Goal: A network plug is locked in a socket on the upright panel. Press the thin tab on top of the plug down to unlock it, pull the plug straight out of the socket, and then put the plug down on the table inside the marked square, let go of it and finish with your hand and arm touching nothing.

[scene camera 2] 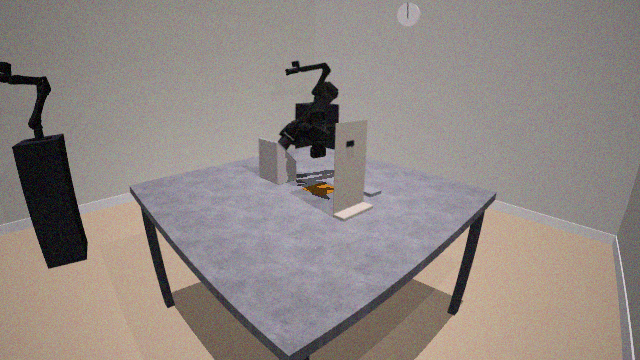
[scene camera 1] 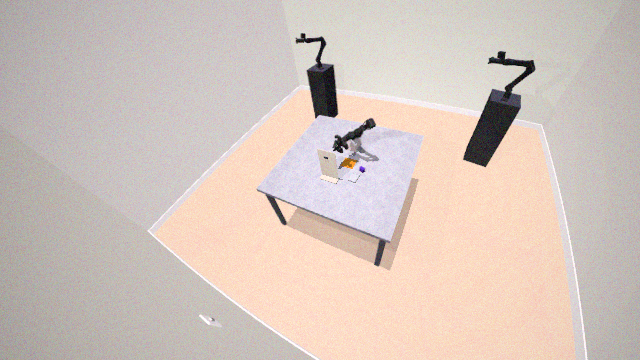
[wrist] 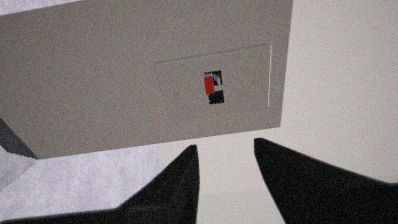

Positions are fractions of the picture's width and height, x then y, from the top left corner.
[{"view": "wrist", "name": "gripper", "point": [0.57,0.66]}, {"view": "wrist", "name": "upright beige panel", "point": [0.21,0.37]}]
